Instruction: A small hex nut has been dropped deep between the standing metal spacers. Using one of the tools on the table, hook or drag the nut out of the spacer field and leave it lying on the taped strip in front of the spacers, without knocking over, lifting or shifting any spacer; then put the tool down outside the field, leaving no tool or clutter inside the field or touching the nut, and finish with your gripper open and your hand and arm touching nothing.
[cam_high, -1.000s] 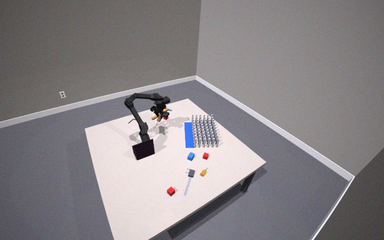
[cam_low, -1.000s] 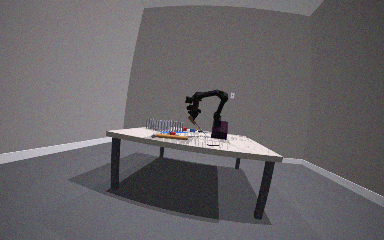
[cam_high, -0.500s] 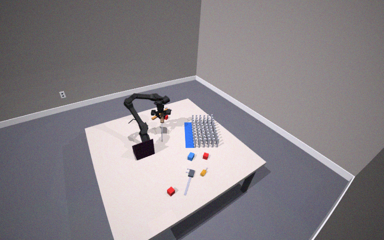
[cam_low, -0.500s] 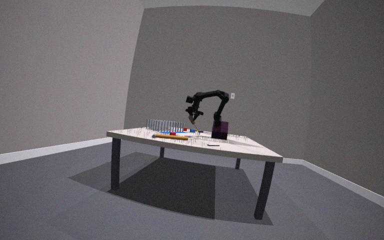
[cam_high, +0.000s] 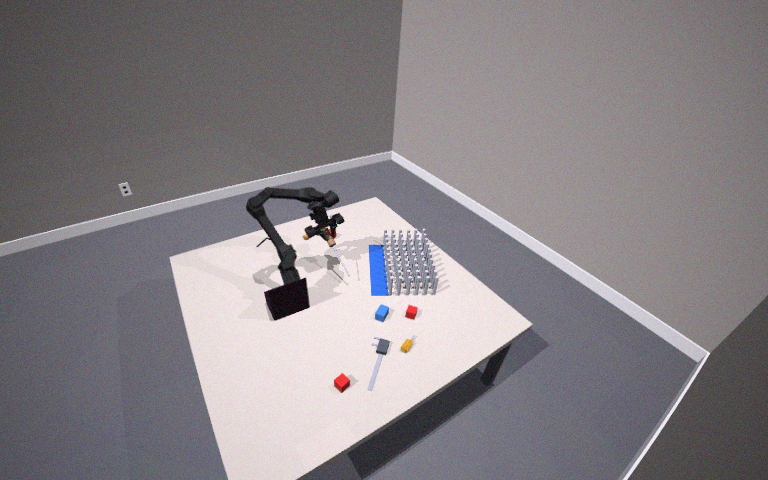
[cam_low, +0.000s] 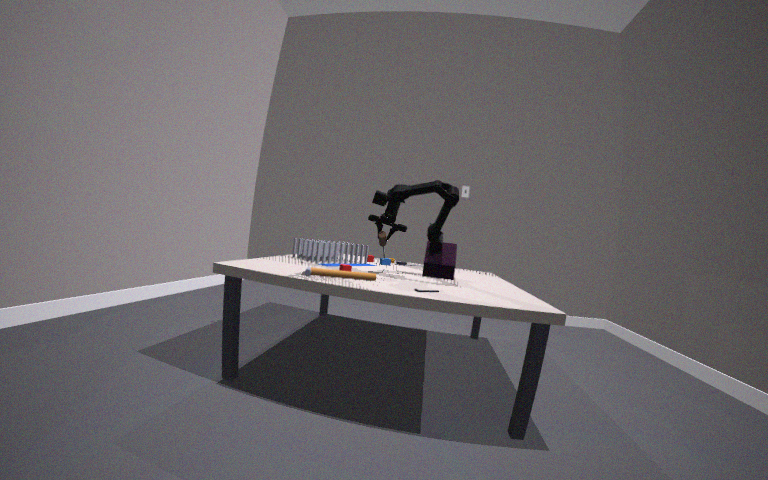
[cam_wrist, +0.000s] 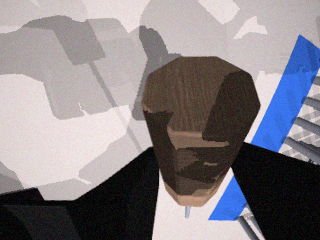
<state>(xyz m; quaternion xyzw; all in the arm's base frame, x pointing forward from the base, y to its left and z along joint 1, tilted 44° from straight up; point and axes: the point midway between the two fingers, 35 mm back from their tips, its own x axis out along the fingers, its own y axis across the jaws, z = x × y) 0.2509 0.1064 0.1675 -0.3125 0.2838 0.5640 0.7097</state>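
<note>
Now: gripper tip 200 mm short of the blue taped strip, 140 mm to the left of it and 160 mm above it. The rest, counted from my gripper tip: allen key: 240 mm behind, 350 mm to the left, 160 mm below; yellow piece: 60 mm ahead, 610 mm to the right, 140 mm below; blue cube: 50 mm ahead, 430 mm to the right, 140 mm below.
</note>
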